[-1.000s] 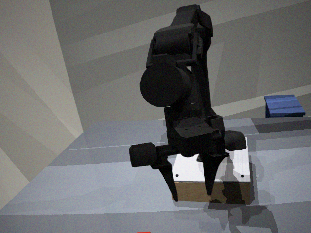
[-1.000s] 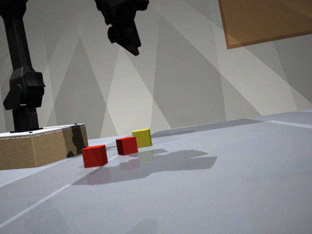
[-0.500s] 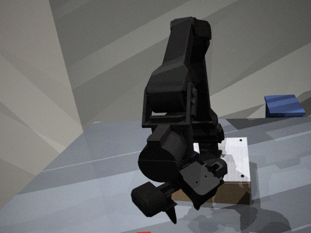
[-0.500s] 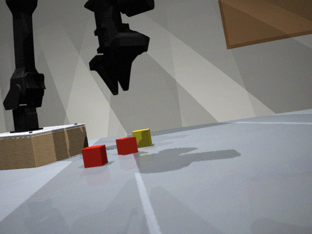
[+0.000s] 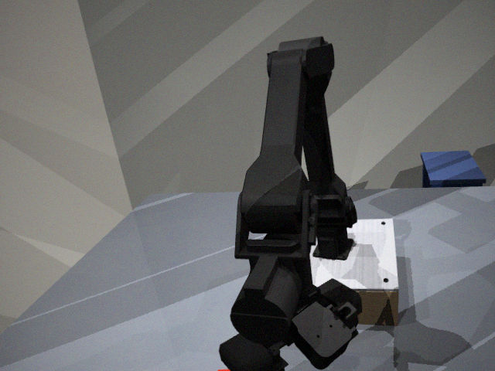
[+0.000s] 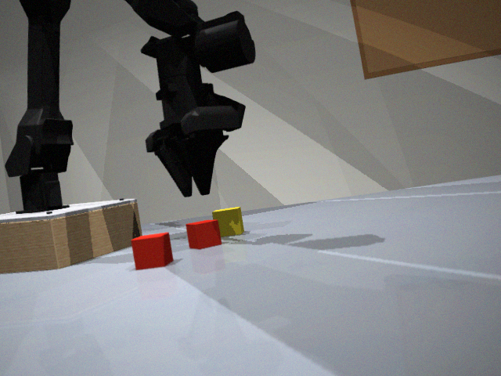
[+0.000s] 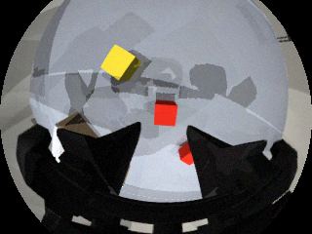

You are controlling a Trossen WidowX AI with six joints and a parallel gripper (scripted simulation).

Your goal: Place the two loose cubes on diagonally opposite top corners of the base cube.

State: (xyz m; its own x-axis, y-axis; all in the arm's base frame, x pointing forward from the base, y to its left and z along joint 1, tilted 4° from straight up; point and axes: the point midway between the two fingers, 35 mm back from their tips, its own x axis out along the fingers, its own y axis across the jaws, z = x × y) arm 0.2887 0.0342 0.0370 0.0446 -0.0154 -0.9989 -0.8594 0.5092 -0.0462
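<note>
My gripper tip is now 2 cm past the yellow cube, 10 cm to the right of it and 5 cm above it.
</note>
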